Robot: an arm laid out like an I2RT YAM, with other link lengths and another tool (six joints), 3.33 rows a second.
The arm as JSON. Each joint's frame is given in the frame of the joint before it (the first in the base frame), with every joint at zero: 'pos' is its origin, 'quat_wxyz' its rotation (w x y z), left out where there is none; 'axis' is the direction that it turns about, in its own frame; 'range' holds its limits. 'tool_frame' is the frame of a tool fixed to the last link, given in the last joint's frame.
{
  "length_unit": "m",
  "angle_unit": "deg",
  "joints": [
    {
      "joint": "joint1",
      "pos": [
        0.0,
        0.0,
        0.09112
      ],
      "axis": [
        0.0,
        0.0,
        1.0
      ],
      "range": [
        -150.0,
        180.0
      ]
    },
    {
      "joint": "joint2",
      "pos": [
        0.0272,
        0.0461,
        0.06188
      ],
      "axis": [
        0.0,
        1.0,
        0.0
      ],
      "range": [
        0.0,
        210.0
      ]
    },
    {
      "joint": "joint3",
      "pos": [
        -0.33,
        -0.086,
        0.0
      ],
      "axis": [
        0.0,
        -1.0,
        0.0
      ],
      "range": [
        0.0,
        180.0
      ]
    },
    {
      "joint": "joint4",
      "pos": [
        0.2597,
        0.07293,
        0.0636
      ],
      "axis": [
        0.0,
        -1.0,
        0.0
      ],
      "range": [
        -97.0,
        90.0
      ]
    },
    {
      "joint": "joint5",
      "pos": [
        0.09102,
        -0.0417,
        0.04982
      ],
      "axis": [
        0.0,
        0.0,
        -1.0
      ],
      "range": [
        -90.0,
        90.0
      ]
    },
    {
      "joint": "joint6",
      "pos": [
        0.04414,
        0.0,
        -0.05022
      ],
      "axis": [
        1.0,
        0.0,
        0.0
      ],
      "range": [
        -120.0,
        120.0
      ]
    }
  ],
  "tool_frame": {
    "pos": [
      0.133,
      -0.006,
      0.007
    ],
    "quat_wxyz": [
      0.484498,
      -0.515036,
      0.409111,
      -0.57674
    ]
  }
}
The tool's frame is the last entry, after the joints.
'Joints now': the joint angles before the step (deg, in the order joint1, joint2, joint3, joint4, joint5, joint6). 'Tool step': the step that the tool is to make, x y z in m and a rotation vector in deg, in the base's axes. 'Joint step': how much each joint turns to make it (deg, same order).
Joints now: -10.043, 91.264, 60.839, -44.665, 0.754, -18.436
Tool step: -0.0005, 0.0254, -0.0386, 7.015, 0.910, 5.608
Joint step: -0.003, 3.329, -4.853, 5.843, -7.891, -3.850
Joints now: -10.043, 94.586, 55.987, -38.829, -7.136, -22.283
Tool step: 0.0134, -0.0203, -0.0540, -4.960, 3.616, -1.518
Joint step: 0.002, 9.283, -1.027, 7.643, 5.705, 0.417
